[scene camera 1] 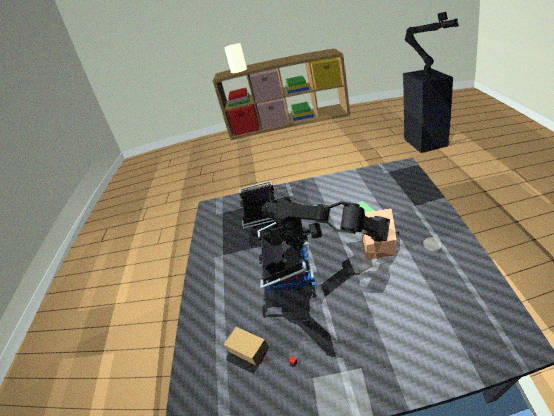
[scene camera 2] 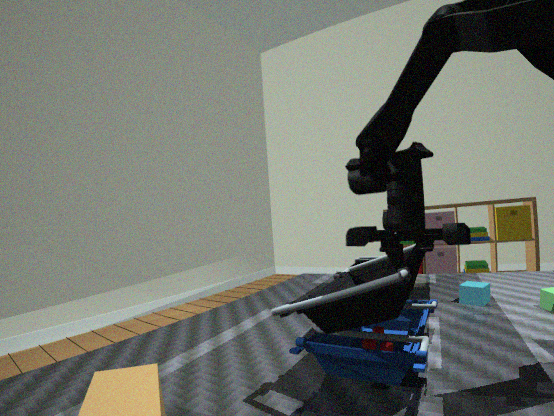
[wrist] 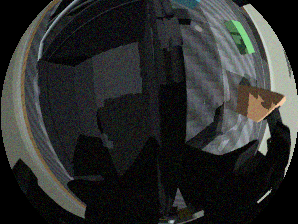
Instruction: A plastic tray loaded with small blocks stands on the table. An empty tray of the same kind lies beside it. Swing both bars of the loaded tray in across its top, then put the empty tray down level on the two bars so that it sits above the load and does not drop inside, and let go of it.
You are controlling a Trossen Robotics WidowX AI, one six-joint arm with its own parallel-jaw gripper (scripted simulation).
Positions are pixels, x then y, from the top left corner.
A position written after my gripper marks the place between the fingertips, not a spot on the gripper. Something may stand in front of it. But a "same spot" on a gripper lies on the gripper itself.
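Scene:
My gripper: visible in the wrist view point(157, 140). Gripper visible in scene camera 1 and scene camera 2, same spot on it at point(scene camera 1: 290, 241) and point(scene camera 2: 390, 245).

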